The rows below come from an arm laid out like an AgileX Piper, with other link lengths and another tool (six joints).
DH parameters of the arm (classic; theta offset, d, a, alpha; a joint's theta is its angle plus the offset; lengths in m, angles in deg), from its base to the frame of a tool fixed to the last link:
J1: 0 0.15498 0 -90
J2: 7.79 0 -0.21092 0
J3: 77.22 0 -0.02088 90
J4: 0 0.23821 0 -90
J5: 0 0 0 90
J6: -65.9 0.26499 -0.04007 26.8
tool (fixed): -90 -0.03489 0 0
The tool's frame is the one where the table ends.
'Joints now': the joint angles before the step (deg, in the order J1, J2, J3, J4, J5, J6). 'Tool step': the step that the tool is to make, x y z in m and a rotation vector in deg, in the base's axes. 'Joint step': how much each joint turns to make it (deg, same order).
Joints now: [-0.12, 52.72, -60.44, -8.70, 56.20, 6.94]
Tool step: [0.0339, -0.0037, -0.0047, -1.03, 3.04, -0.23]
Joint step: [0.01, 11.58, -8.45, -1.10, -0.08, 0.06]
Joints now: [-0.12, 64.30, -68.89, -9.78, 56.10, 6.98]
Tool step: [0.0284, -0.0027, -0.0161, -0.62, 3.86, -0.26]
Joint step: [0.00, 10.33, -7.00, -0.71, 0.55, 0.09]
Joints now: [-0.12, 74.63, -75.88, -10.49, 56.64, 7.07]
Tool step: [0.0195, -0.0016, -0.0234, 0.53, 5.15, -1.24]
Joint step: [-0.02, 9.28, -6.37, -0.11, 2.43, 0.98]
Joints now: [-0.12, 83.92, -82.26, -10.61, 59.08, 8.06]
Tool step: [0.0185, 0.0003, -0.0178, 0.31, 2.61, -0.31]
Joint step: [0.00, 7.16, -4.92, 0.14, 0.42, 0.29]
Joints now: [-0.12, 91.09, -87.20, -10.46, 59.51, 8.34]
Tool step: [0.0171, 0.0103, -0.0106, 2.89, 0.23, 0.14]
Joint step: [-0.01, 4.78, -3.06, 2.83, -1.49, 0.12]
